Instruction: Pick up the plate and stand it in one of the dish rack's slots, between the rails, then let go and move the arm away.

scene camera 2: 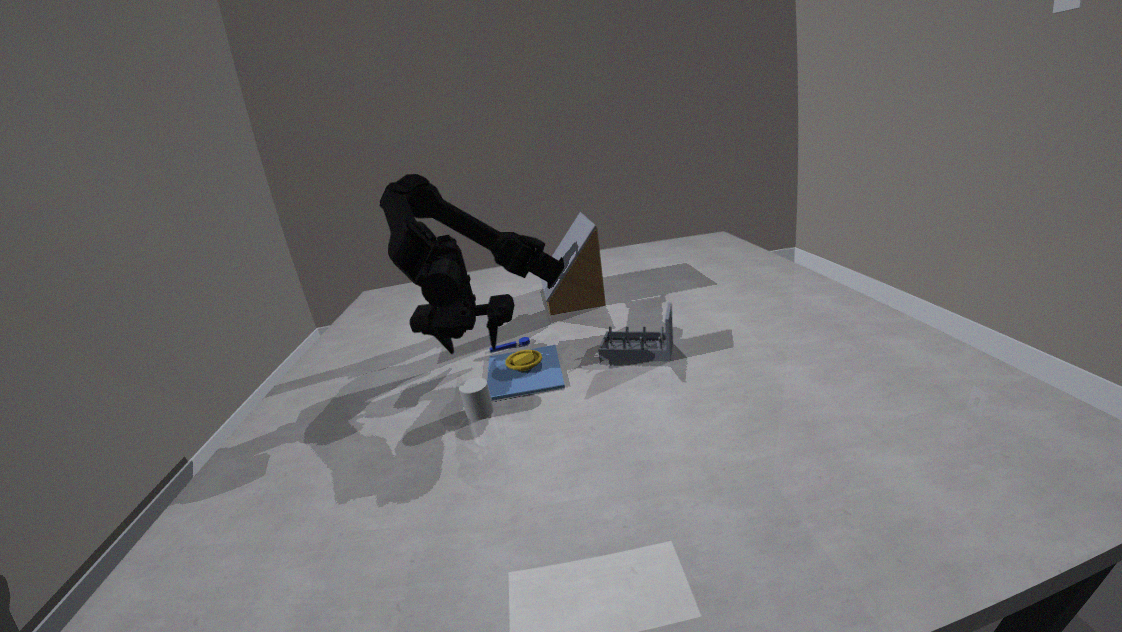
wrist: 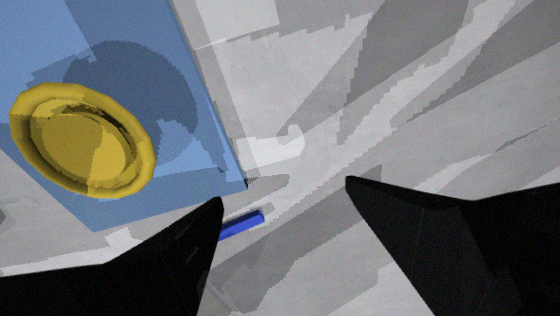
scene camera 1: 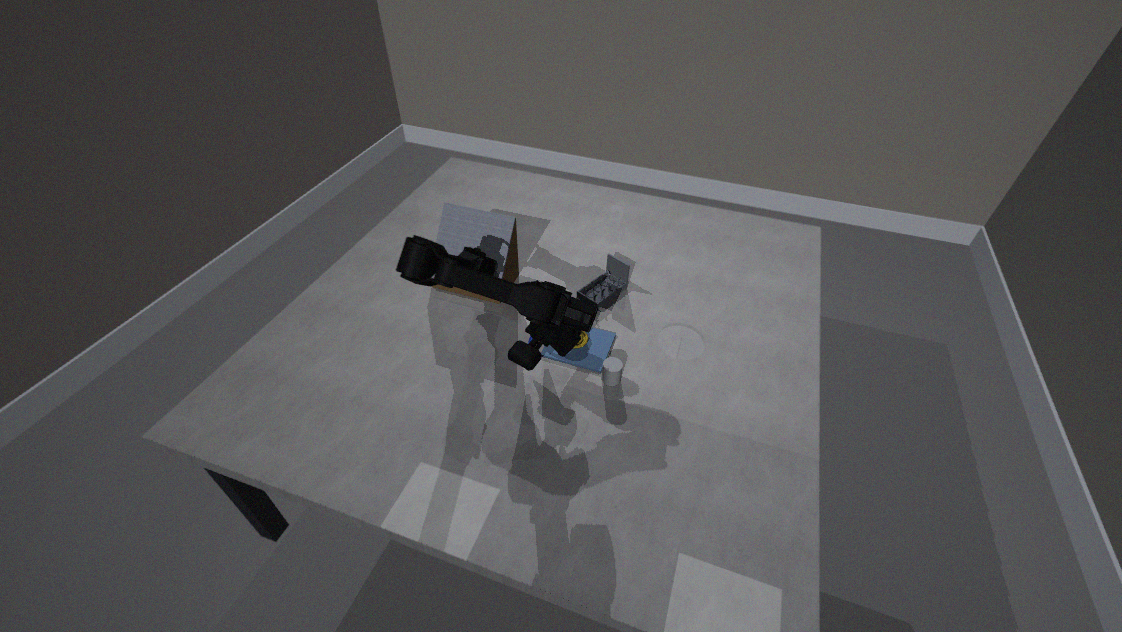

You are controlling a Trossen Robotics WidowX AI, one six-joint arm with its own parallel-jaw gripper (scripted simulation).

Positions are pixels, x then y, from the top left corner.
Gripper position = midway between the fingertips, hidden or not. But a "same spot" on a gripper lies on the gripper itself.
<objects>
my gripper: scene camera 2; wrist 284, 192; scene camera 1
grey dish rack: scene camera 2; scene camera 1; not seen in the wrist view (out of frame)
same spot on grey dish rack: point(scene camera 1: 601, 290) = point(scene camera 2: 635, 346)
same spot on my gripper: point(scene camera 1: 563, 340) = point(scene camera 2: 440, 315)
</objects>
